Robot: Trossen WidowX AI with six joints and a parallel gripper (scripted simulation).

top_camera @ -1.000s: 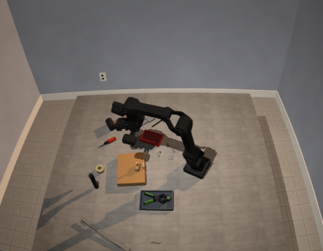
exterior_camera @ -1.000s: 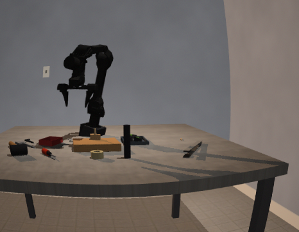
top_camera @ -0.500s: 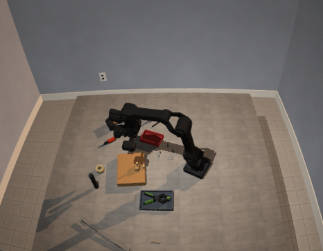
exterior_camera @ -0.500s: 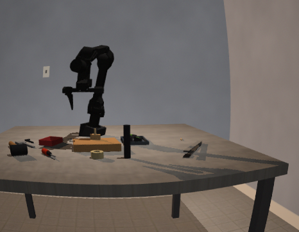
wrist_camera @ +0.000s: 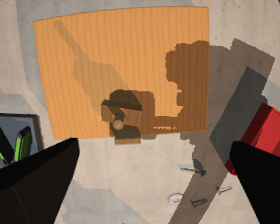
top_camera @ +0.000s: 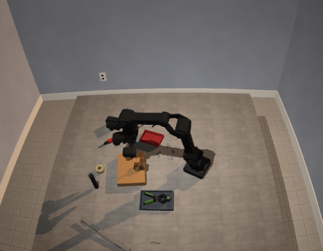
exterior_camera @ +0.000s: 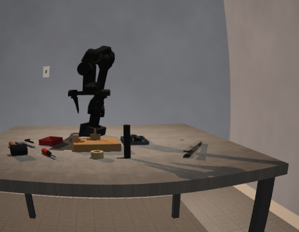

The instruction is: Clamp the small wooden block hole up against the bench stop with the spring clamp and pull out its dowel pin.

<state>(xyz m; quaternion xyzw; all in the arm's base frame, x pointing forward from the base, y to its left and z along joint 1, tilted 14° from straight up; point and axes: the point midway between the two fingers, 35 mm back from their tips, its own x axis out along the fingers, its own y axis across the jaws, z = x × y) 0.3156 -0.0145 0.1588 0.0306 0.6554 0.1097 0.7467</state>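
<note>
The dowel pin lies 130 mm below my hand, 30 mm to the left of it and 20 mm behind it. Round my hand: wooden board 170 mm below, 30 mm to the left, 20 mm ahead; then bench stop 140 mm below, 50 mm behind, 10 mm to the left; then small wooden block 140 mm below, 30 mm to the left, 20 mm behind.
</note>
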